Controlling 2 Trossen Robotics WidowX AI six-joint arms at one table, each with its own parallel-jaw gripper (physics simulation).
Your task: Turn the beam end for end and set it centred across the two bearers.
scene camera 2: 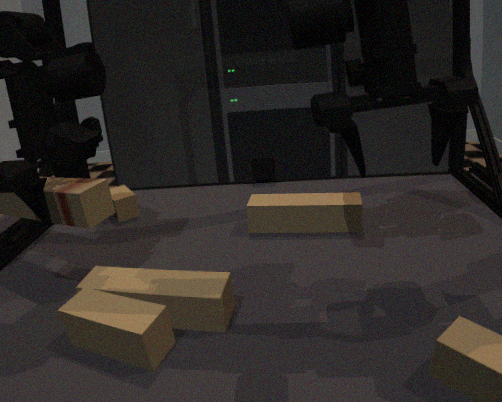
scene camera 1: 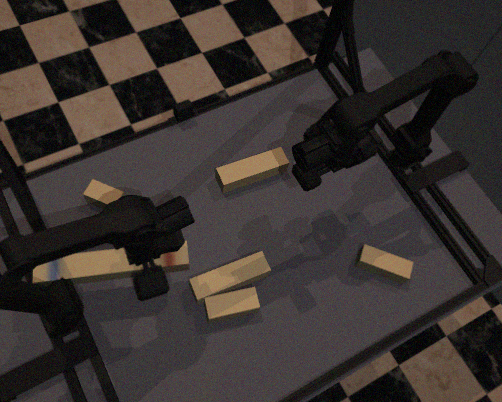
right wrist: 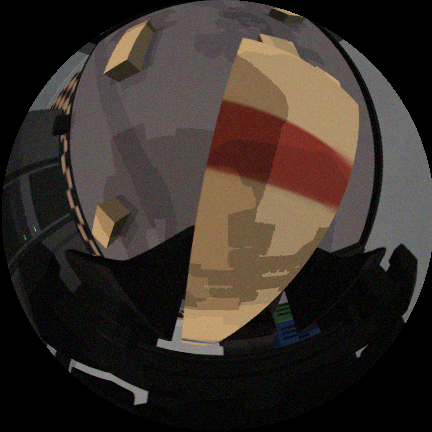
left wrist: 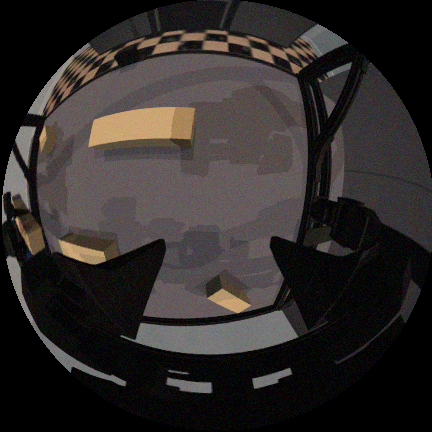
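Seen in the pictures: left gripper, fingertip midpoint: [scene camera 2: 400,170] [scene camera 1: 328,176] [left wrist: 218,243]; right gripper, fingertip midpoint: [scene camera 2: 60,214] [scene camera 1: 144,264] [right wrist: 232,231]; left arm's base, origin of the base link: [scene camera 1: 401,158] [left wrist: 318,208]; right arm's base, origin of the base link: [scene camera 1: 63,320].
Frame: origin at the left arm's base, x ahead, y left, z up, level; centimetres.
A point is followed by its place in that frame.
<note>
The beam [scene camera 1: 94,263] @[y -4.3, x 81.2, z 12.0 cm] [scene camera 2: 83,203] @[y 4.2, x 64.4, z 11.2 cm] [right wrist: 250,193] is a long pale wooden bar with a red band near one end and a blue band at the other. In scene camera 1 it lies level at the left of the table, its red end toward the middle and its blue end at the picture's left edge. My right gripper [scene camera 1: 147,265] @[y -1.2, x 72.3, z 7.5 cm] [right wrist: 232,231] @[y -1.2, x 72.3, z 7.5 cm] is shut on it beside the red band and holds it low over the table. My left gripper [scene camera 1: 302,167] [scene camera 2: 397,159] @[y -0.3, x 26.5, z 11.5 cm] [left wrist: 218,243] @[y -0.3, x 26.5, z 11.5 cm] is open and empty. It hangs above the table by the right end of a plain wooden block [scene camera 1: 251,169] @[y -13.3, x 38.7, z 2.8 cm] [scene camera 2: 303,213] @[y -11.7, x 38.1, z 1.4 cm] [left wrist: 141,127] @[y -13.2, x 36.2, z 2.8 cm].
A long block [scene camera 1: 229,275] @[y 8.2, x 56.4, z 2.8 cm] [scene camera 2: 158,291] @[y 10.2, x 54.4, z 2.8 cm] and a shorter block [scene camera 1: 231,303] @[y 14.0, x 59.0, z 3.1 cm] [scene camera 2: 115,327] @[y 16.8, x 56.9, z 3.0 cm] lie side by side, touching, at the table's front. Another block [scene camera 1: 386,261] @[y 21.9, x 21.8, z 2.5 cm] [left wrist: 227,292] @[y 17.7, x 22.8, z 2.4 cm] lies at the right. A small block [scene camera 1: 102,191] @[y -23.5, x 73.2, z 2.5 cm] [scene camera 2: 123,201] @[y -19.7, x 70.9, z 1.8 cm] lies behind the beam. Dark frame posts edge the table.
</note>
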